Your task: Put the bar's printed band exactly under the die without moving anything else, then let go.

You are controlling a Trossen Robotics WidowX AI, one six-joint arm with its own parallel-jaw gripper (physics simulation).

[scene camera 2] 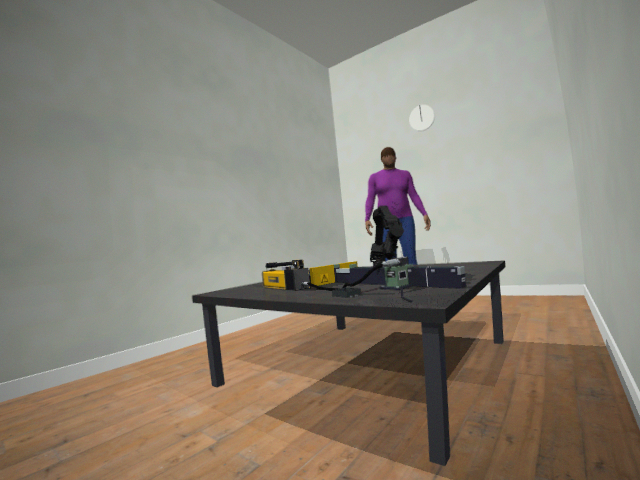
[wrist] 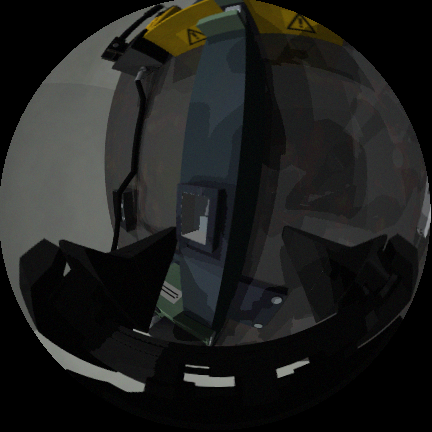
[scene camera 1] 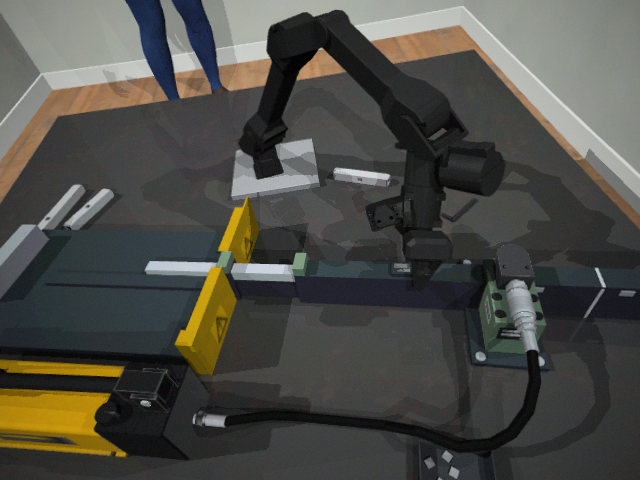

The gripper is open, with nothing in its grasp. Also in view: a pale grey bar.
